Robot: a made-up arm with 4 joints. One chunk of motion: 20 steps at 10 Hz.
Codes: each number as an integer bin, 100 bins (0 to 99) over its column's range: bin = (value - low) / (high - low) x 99, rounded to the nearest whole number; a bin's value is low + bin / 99 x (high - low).
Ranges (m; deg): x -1.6..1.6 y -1.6..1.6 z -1.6..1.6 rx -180..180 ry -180..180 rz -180..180
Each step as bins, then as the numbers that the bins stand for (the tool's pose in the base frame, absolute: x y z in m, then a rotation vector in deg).
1 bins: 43 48 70 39 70 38
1 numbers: -0.2101 -0.0485 0.6626 -38.18 74.55 -41.82
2 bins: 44 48 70 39 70 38
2 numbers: -0.1778 -0.0485 0.6626 -38.18 74.55 -41.82
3 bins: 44 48 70 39 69 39
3 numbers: -0.1778 -0.0485 0.6626 -38.18 70.91 -38.18
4 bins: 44 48 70 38 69 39
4 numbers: -0.1778 -0.0485 0.6626 -41.82 70.91 -38.18
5 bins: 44 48 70 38 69 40
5 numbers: -0.1778 -0.0485 0.6626 -41.82 70.91 -34.55
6 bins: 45 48 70 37 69 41
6 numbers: -0.1455 -0.0485 0.6626 -45.45 70.91 -30.91
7 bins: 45 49 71 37 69 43
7 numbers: -0.1455 -0.0162 0.6949 -45.45 70.91 -23.64
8 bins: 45 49 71 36 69 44
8 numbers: -0.1455 -0.0162 0.6949 -49.09 70.91 -20.00
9 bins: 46 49 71 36 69 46
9 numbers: -0.1131 -0.0162 0.6949 -49.09 70.91 -12.73
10 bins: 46 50 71 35 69 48
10 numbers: -0.1131 0.0162 0.6949 -52.73 70.91 -5.45
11 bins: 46 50 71 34 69 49
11 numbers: -0.1131 0.0162 0.6949 -56.36 70.91 -1.82
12 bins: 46 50 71 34 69 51
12 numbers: -0.1131 0.0162 0.6949 -56.36 70.91 5.45
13 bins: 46 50 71 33 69 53
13 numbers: -0.1131 0.0162 0.6949 -60.00 70.91 12.73
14 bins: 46 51 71 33 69 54
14 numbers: -0.1131 0.0485 0.6949 -60.00 70.91 16.36
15 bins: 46 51 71 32 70 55
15 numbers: -0.1131 0.0485 0.6949 -63.64 74.55 20.00
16 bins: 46 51 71 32 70 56
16 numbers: -0.1131 0.0485 0.6949 -63.64 74.55 23.64
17 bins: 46 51 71 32 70 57
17 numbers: -0.1131 0.0485 0.6949 -63.64 74.55 27.27
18 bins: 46 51 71 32 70 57
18 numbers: -0.1131 0.0485 0.6949 -63.64 74.55 27.27
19 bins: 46 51 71 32 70 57
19 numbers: -0.1131 0.0485 0.6949 -63.64 74.55 27.27
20 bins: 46 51 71 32 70 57
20 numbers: -0.1131 0.0485 0.6949 -63.64 74.55 27.27
